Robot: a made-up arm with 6 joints. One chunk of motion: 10 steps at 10 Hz.
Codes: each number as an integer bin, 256 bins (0 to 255) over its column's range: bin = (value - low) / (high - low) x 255, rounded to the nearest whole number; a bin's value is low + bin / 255 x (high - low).
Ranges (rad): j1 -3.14..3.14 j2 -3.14..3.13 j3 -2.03..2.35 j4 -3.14..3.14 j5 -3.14..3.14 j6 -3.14..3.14
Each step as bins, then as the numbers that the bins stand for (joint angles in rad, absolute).
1 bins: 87 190 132 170 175 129
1 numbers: -0.9974 1.5318 0.2373 1.0467 1.1698 0.0369
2 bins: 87 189 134 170 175 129
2 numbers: -0.9974 1.5072 0.2716 1.0467 1.1698 0.0369
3 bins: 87 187 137 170 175 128
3 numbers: -0.9974 1.4580 0.3232 1.0467 1.1698 0.0123
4 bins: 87 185 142 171 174 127
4 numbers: -0.9974 1.4088 0.4091 1.0713 1.1452 -0.0123
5 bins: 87 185 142 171 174 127
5 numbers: -0.9974 1.4088 0.4091 1.0713 1.1452 -0.0123
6 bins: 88 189 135 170 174 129
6 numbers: -0.9728 1.5072 0.2888 1.0467 1.1452 0.0369
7 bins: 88 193 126 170 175 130
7 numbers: -0.9728 1.6055 0.1342 1.0467 1.1698 0.0616
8 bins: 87 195 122 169 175 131
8 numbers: -0.9974 1.6547 0.0655 1.0220 1.1698 0.0862
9 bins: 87 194 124 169 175 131
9 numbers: -0.9974 1.6301 0.0999 1.0220 1.1698 0.0862
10 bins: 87 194 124 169 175 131
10 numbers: -0.9974 1.6301 0.0999 1.0220 1.1698 0.0862
